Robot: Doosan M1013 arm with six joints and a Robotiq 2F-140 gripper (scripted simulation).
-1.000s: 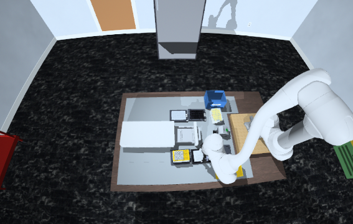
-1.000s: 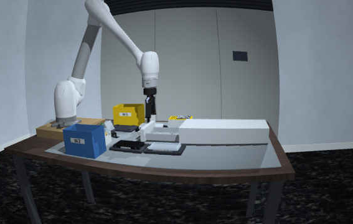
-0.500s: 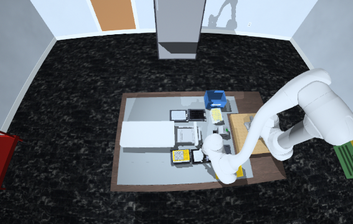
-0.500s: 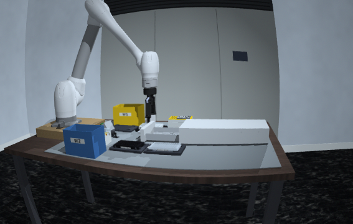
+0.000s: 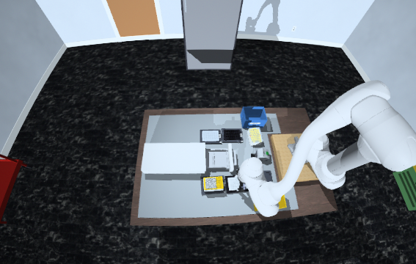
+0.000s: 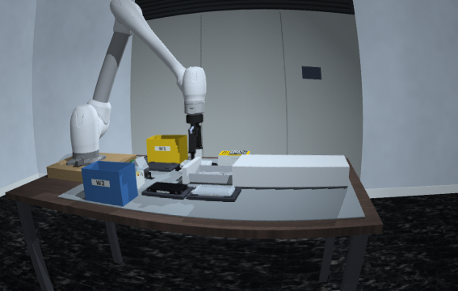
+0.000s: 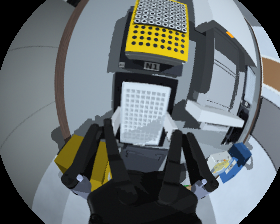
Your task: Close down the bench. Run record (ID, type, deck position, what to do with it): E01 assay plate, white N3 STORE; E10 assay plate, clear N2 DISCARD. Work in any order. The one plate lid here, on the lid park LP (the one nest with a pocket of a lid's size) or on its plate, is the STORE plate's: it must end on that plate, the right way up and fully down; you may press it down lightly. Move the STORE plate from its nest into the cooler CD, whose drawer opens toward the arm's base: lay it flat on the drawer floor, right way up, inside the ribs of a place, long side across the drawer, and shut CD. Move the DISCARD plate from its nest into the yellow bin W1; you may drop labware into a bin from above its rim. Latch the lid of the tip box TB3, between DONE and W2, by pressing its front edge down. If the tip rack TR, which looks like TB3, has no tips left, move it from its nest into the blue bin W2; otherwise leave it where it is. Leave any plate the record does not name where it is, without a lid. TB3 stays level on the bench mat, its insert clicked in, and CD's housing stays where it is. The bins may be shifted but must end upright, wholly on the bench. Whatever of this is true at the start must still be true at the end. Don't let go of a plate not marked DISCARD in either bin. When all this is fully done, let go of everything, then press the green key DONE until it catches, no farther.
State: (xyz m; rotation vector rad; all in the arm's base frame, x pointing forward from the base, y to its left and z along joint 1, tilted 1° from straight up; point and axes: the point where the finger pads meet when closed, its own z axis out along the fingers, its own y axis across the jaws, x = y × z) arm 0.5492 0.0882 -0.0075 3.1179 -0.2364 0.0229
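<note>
My hand is 3 cm above the black nest. Also, from my hand: yellow tip rack TR 16 cm ahead, 4 cm to the right, 2 cm above; then white well plate 2 cm below; then grey plate lid 1 cm below.
</note>
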